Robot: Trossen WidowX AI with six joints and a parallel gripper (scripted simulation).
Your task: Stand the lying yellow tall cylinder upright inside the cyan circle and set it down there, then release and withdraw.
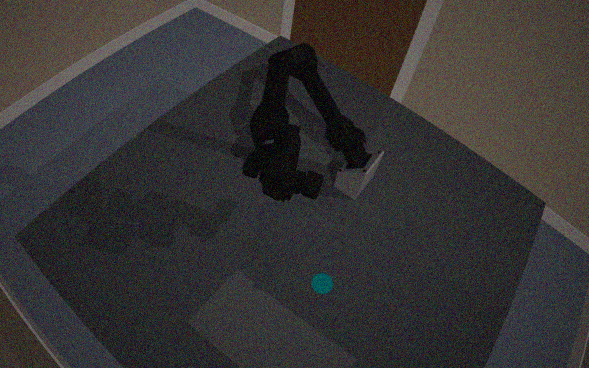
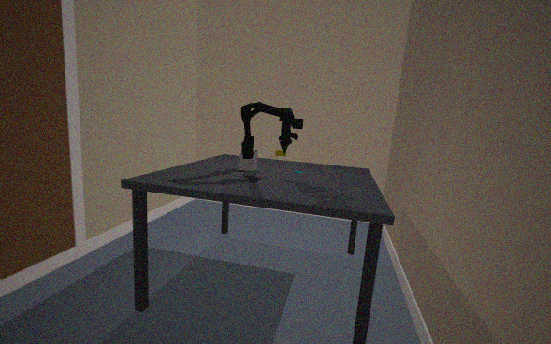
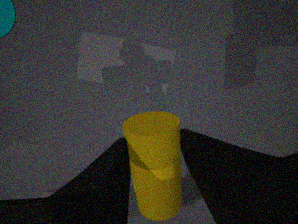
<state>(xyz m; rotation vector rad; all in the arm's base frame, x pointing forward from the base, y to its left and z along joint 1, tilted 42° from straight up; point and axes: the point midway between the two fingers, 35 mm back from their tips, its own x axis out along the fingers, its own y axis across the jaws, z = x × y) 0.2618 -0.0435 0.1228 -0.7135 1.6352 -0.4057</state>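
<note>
Right now the cyan circle is 21 cm to the left of my gripper tip, 15 cm below it and 9 cm ahead of it. The rest, counted from my gripper tip: yellow tall cylinder (2 cm behind).
</note>
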